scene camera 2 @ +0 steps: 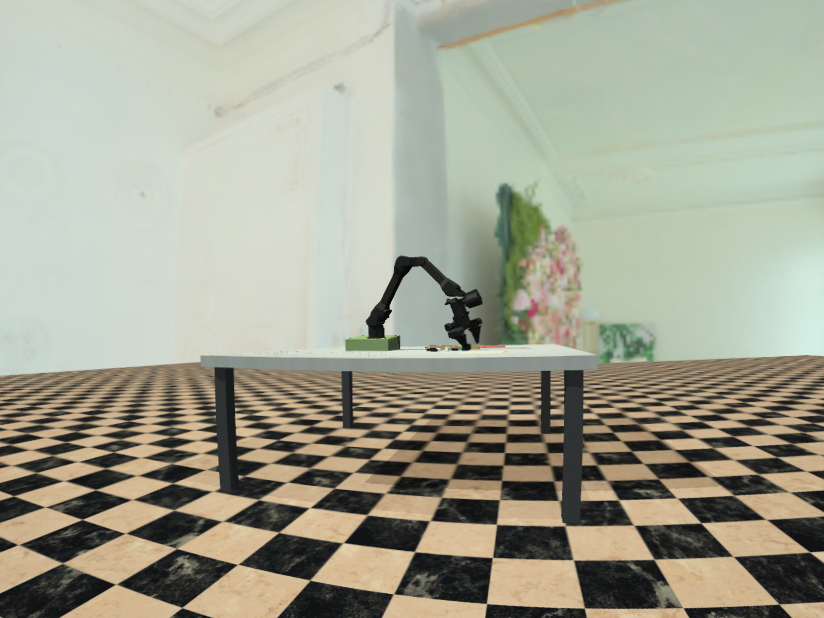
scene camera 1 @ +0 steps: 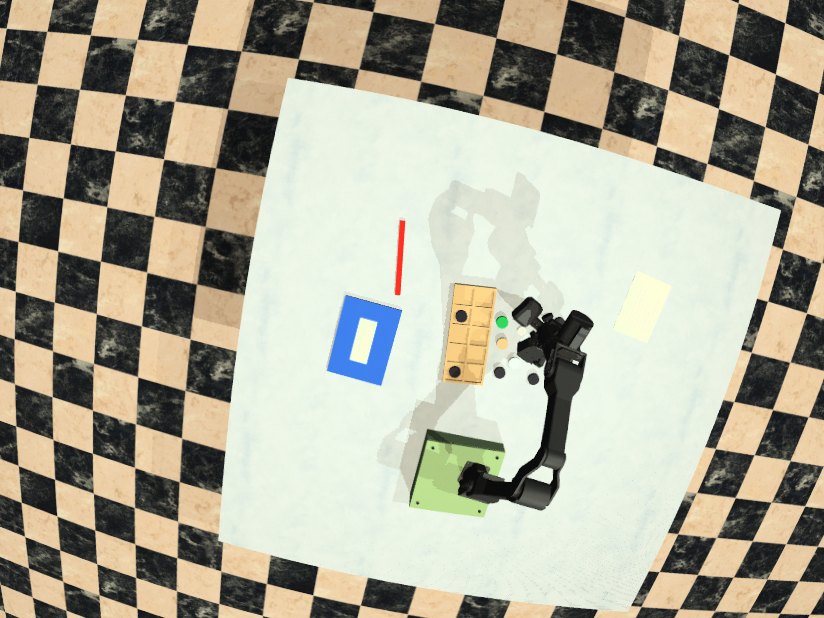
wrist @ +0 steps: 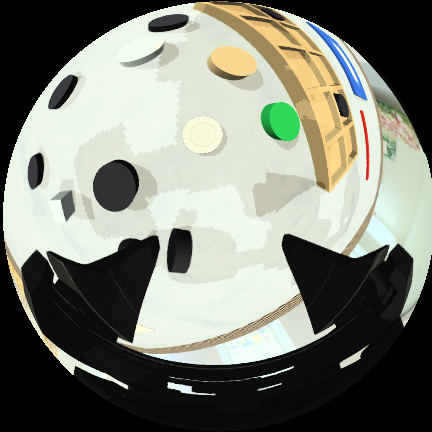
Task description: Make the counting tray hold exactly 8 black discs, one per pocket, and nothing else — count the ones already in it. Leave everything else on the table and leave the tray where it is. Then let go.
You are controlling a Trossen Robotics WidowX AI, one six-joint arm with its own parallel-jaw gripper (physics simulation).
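The tan counting tray [scene camera 1: 480, 297] [wrist: 316, 150] has two black discs in separate pockets: one black disc [scene camera 1: 461, 315] [wrist: 343, 105] and another black disc [scene camera 1: 454, 371] [wrist: 273, 13]. My gripper [scene camera 2: 471, 343] [wrist: 221, 241] is open and empty, low over the table beside the tray. In the wrist view a black disc [wrist: 179, 251] appears tipped on edge between the fingers, close to the left finger. Another black disc [wrist: 131, 244] is partly hidden behind that finger. A black disc [wrist: 116, 185] lies near it. More loose black discs [wrist: 168, 22] [wrist: 63, 92] [wrist: 36, 171] lie farther off.
A green disc [scene camera 1: 501, 321] [wrist: 281, 121], an orange disc [scene camera 1: 501, 343] [wrist: 232, 62], a cream disc [wrist: 202, 134] and a white disc [wrist: 142, 51] lie beside the tray. A grey cube [wrist: 63, 205], blue frame [scene camera 1: 338, 352], red stick [scene camera 1: 400, 258] and pale card [scene camera 1: 642, 306] are also there.
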